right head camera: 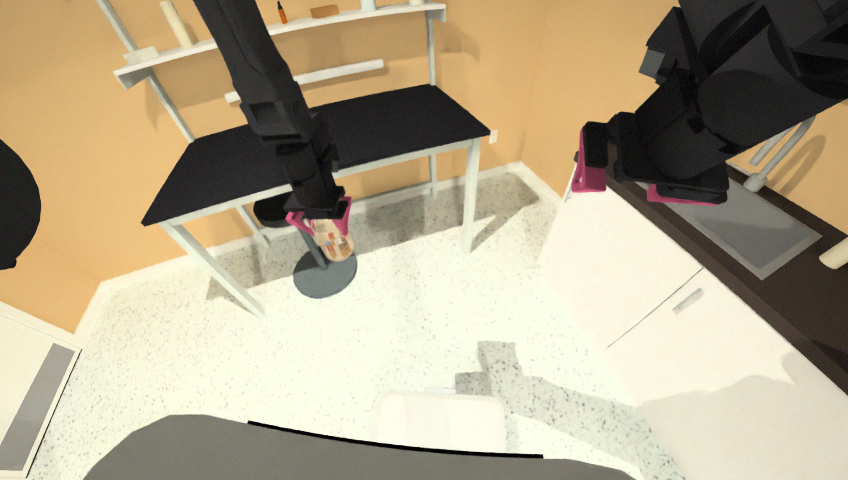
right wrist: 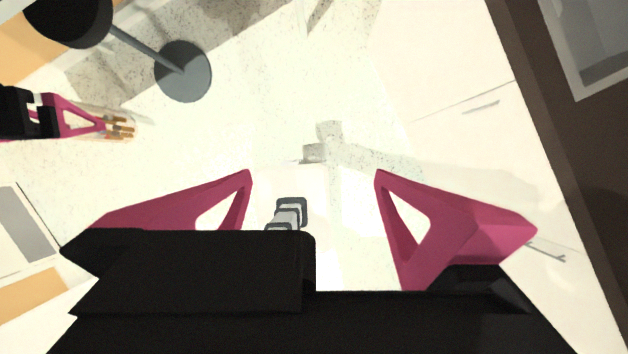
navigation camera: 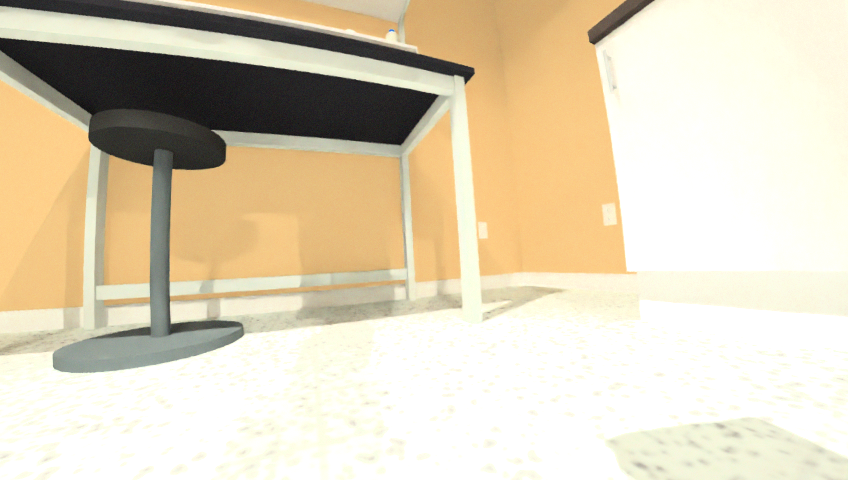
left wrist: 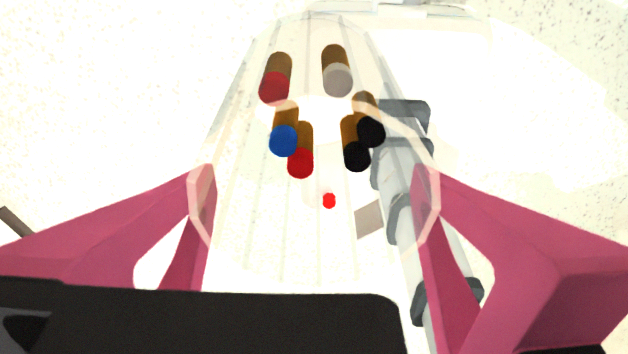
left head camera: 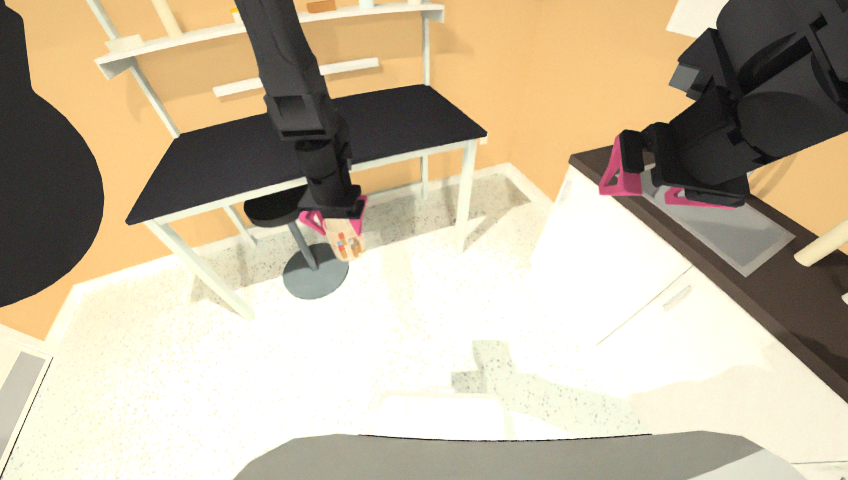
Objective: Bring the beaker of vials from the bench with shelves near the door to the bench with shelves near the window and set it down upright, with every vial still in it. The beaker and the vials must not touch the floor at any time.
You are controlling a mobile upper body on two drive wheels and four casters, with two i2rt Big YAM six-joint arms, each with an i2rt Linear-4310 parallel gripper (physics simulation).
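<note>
My left gripper [left head camera: 340, 228] [right head camera: 327, 228] [left wrist: 313, 178] is shut on the clear beaker [left head camera: 348, 245] [right head camera: 336, 243] [right wrist: 129, 125], near its rim. The beaker looks about upright and is held above the floor, in front of the black bench. Several brown vials stand inside it, with red, blue, black and pale caps in the left wrist view. My right gripper [left head camera: 645, 196] [right head camera: 623, 195] [right wrist: 313, 175] is open and empty, near the dark counter. A bench [left head camera: 404, 118] [right head camera: 410, 118] with a black top and a shelf [left head camera: 368, 16] stands at the wall. Whether it is the door or window bench cannot be told.
A stool [left head camera: 315, 280] [right head camera: 324, 278] [right wrist: 182, 75] [navigation camera: 157, 139] stands partly under the bench's front edge. A dark counter [left head camera: 779, 297] [right head camera: 791, 297] with a sink is at the right, above white cabinets [navigation camera: 726, 148]. A bench leg [navigation camera: 467, 208] meets the floor right of the stool.
</note>
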